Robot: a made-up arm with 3 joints. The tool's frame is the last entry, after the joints. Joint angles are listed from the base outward. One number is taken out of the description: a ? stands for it. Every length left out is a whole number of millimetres.
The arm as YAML. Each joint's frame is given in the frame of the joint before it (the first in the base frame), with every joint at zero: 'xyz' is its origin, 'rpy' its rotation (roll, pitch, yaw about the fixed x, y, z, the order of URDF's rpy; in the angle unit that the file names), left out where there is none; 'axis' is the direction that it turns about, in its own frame. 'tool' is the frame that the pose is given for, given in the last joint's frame.
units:
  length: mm
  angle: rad
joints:
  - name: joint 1
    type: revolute
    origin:
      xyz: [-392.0, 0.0, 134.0]
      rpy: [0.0, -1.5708, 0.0]
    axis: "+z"
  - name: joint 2
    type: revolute
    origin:
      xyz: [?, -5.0, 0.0]
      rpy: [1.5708, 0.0, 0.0]
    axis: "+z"
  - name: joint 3
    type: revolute
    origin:
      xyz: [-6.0, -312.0, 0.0]
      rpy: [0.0, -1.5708, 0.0]
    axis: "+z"
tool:
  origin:
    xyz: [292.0, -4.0, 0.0]
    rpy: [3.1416, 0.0, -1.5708]
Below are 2 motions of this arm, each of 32 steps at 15 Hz.
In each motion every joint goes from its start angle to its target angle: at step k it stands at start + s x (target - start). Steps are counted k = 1, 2, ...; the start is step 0. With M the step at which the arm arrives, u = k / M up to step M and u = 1 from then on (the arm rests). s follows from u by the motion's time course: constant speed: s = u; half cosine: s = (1 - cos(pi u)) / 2; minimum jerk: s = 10 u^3 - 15 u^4 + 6 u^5.
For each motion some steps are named. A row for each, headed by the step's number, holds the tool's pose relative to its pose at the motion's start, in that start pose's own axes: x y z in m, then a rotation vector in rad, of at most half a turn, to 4 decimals.
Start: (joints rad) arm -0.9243 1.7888 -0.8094
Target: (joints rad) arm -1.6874 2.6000 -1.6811
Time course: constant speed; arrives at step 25
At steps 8, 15, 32:
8: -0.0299 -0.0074 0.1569 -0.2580 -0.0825 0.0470
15: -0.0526 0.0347 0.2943 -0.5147 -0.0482 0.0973
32: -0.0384 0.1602 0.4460 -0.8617 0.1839 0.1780

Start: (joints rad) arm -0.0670 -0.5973 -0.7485
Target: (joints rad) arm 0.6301 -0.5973 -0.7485
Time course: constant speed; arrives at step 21
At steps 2, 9, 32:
2: -0.0241 -0.0134 0.0126 -0.0402 0.0374 -0.0373
9: -0.1075 -0.0485 0.0673 -0.1810 0.1681 -0.1680
32: -0.2371 -0.0630 0.1923 -0.4223 0.3923 -0.3921

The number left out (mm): -108.0
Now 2 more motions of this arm.
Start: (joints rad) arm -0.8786 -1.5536 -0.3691
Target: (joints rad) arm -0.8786 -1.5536 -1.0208
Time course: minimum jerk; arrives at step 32
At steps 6, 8, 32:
6: 0.0093 0.0003 0.0000 0.0000 0.0000 0.0318
8: 0.0197 0.0009 0.0000 0.0000 0.0000 0.0675
32: 0.1763 0.0623 0.0000 0.0000 0.0000 0.6517

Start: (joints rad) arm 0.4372 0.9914 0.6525
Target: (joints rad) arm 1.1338 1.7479 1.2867
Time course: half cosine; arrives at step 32
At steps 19, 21, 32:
19: -0.0688 0.0505 0.0669 0.2628 -0.4236 0.0280
21: -0.0798 0.0559 0.0684 0.3206 -0.4587 0.0415
32: -0.1111 0.0686 0.0655 0.5065 -0.5165 0.0928

